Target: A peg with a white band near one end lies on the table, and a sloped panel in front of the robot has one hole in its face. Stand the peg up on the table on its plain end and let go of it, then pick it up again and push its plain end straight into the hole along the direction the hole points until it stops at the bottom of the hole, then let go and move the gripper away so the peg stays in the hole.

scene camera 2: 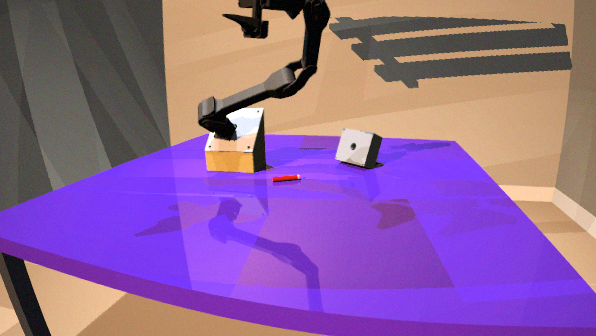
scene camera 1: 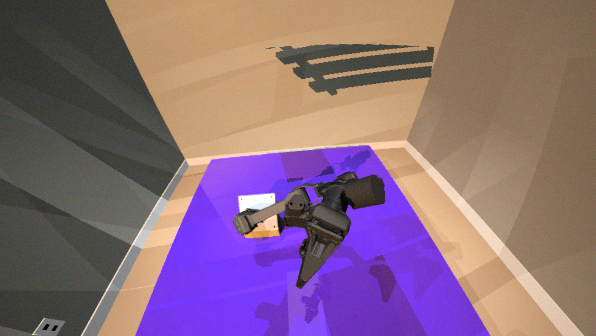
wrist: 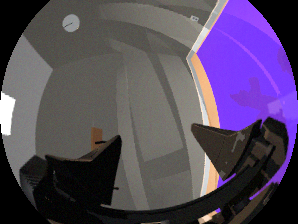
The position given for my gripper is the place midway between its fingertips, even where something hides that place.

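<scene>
My gripper (scene camera 1: pixel 300 284) open, holding nothing. Gripper visible in the wrist view (wrist: pixel 157 133) too. Grey sloped panel (scene camera 2: pixel 367 147) also in view.
</scene>
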